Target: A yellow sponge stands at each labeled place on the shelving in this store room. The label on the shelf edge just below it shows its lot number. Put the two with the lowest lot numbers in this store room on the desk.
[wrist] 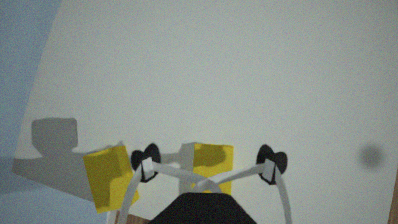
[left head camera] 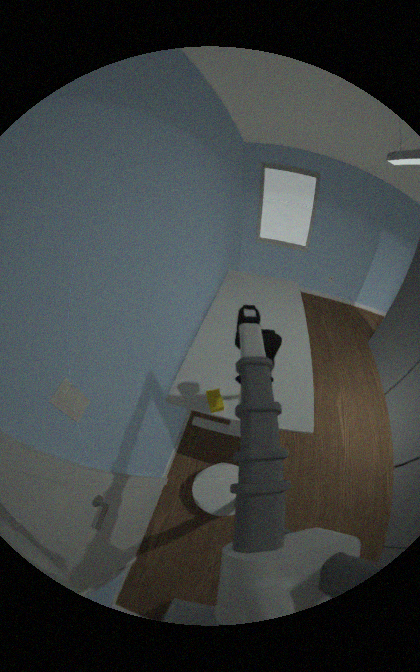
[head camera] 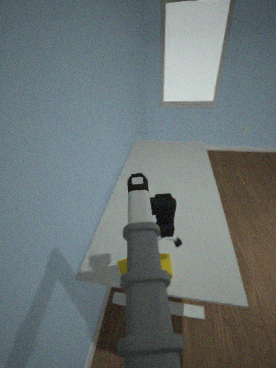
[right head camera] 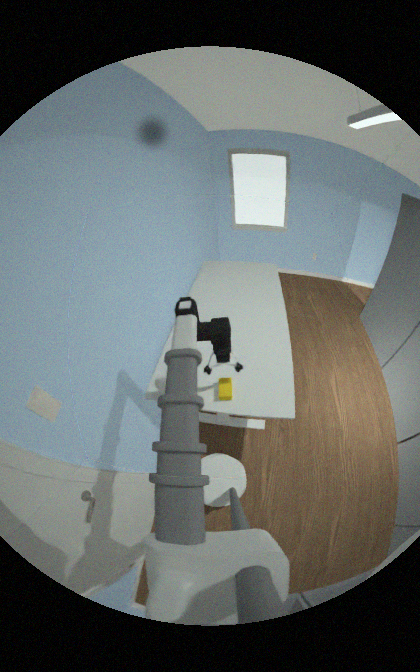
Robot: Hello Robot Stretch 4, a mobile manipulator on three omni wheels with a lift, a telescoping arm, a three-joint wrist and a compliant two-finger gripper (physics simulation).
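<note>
Two yellow sponges stand on the pale desk, near its near end. The left sponge stands close to the near edge, and the arm hides it in the right head view. The right sponge is partly behind the arm in the head view. My gripper is open and empty, its fingers apart above the desk; the right sponge shows beyond and between them in the wrist view. Shelving labels do not show.
A blue wall runs along the desk's left side. A round white stool seat is below the near end. Wooden floor lies to the right, and a large grey surface stands at the far right.
</note>
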